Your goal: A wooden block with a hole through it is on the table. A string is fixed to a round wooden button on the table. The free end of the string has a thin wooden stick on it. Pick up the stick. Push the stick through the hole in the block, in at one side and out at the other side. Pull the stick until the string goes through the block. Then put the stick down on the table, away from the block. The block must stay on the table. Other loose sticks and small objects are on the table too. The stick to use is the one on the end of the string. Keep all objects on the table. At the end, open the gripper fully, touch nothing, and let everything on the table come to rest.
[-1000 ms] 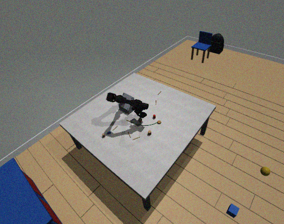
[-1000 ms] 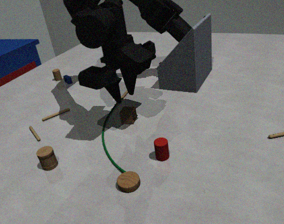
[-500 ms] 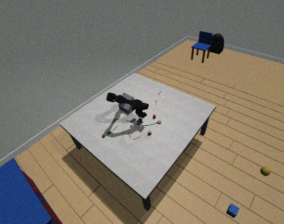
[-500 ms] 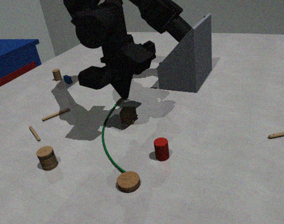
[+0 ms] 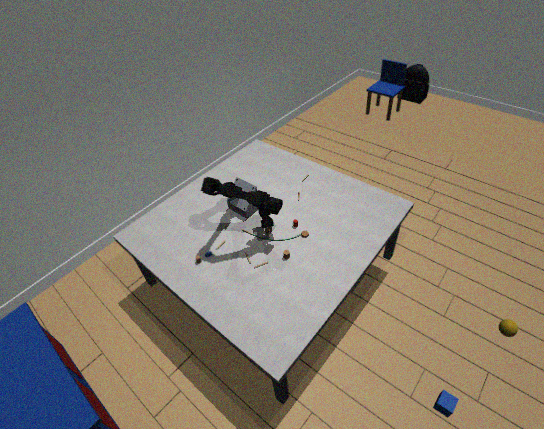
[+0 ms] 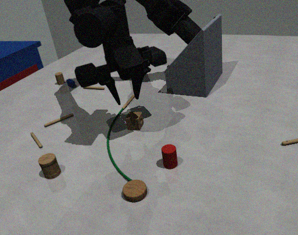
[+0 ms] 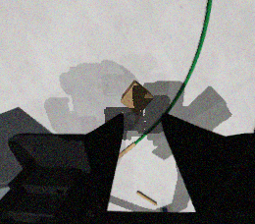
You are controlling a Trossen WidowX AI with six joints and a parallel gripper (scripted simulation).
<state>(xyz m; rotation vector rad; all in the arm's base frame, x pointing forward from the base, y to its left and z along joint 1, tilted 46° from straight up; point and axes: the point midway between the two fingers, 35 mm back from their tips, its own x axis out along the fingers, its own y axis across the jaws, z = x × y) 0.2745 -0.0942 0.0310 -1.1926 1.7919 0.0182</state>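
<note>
Now: gripper tip 5 cm above the wooden block and 1 cm to the right of it. The rest, counted from my gripper tip: red cylinder (13 cm to the left, 11 cm ahead, 4 cm below); blue piece (30 cm to the right, 17 cm behind, 5 cm below); round wooden button (19 cm ahead, 10 cm to the left, 6 cm below).
</note>
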